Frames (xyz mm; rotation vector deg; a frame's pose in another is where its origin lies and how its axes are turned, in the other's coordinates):
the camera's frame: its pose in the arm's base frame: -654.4 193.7 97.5 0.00 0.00 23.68
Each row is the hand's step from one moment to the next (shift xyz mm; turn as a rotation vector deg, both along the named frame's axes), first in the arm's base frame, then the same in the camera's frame.
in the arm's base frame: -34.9 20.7 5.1 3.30 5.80 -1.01
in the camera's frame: -23.6 33.0 5.1 5.35 3.99 -1.01
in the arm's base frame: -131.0 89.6 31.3 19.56 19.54 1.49
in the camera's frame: -84.0 134.7 31.3 25.76 10.04 1.49
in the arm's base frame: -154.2 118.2 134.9 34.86 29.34 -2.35
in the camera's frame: -93.7 170.2 134.9 43.71 12.87 -2.35
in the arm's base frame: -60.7 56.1 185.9 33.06 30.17 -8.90
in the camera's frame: -33.1 75.8 185.9 42.39 14.35 -8.90
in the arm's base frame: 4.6 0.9 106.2 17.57 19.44 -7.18
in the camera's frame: 4.6 -1.0 106.2 23.90 10.75 -7.18
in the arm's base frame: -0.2 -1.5 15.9 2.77 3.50 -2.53
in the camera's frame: -0.8 -1.3 15.9 3.94 2.09 -2.53
